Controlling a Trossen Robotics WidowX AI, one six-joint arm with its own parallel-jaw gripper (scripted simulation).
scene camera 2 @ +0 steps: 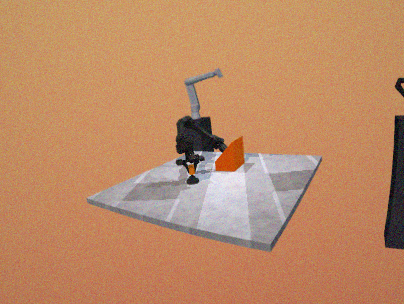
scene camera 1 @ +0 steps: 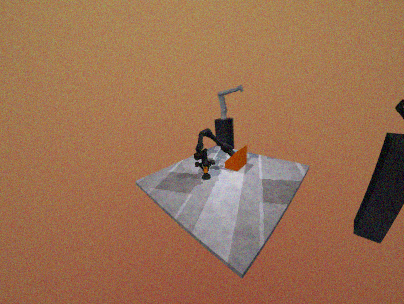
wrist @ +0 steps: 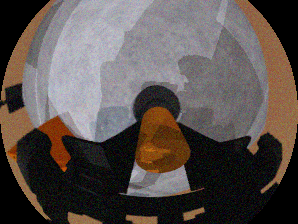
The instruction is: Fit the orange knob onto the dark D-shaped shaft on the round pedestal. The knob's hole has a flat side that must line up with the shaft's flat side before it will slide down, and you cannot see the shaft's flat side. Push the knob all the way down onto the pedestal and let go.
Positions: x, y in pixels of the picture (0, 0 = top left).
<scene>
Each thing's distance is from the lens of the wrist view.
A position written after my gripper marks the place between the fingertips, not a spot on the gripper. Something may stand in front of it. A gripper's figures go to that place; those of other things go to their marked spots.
my gripper [wrist: 158, 125]: 10 cm
orange knob [wrist: 162, 147]: 5 cm
dark pedestal [wrist: 156, 96]: 14 cm
The marked spots on the dark pedestal and the orange knob are 10 cm apart.
</scene>
